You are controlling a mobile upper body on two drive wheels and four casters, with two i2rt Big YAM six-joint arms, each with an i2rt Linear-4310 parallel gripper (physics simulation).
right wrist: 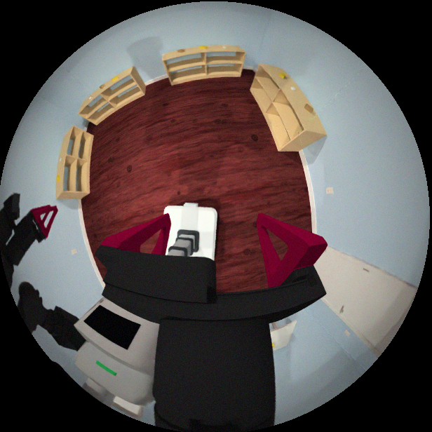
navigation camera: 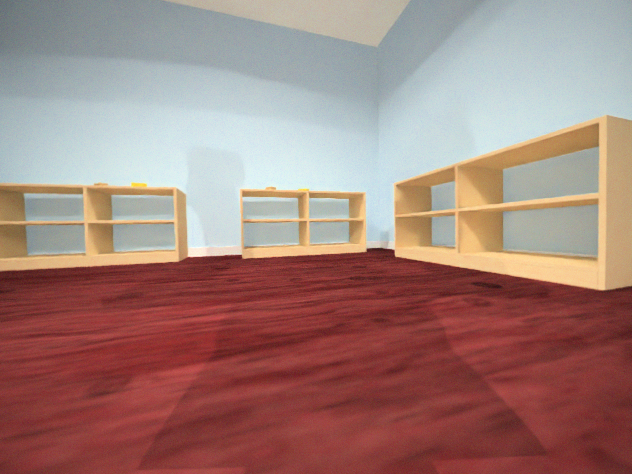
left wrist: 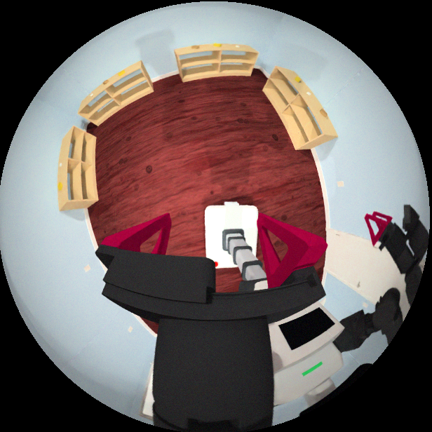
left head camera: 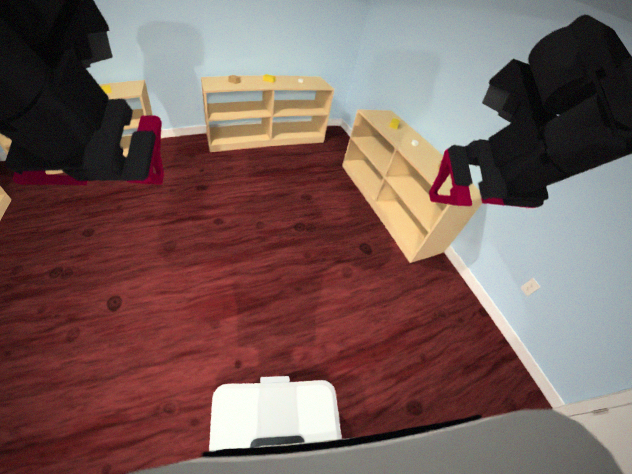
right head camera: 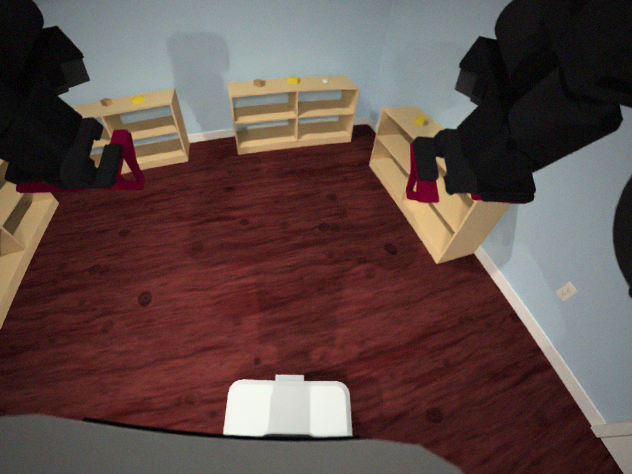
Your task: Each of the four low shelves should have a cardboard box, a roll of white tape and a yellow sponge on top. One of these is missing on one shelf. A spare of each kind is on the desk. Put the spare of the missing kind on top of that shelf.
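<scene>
The right shelf carries a yellow sponge, white tape and a cardboard box. The middle shelf carries a box, sponge and tape. The back-left shelf carries tape, a box and a sponge. The far-left shelf shows tape and a sponge; no box shows there. My left gripper and right gripper are open and empty, high above the floor, away from the shelves.
A white desk-like surface with a yellow spot shows partly behind the robot in the right wrist view. The white robot base is below the grippers. Blue walls stand behind the shelves. A pale door is at the right.
</scene>
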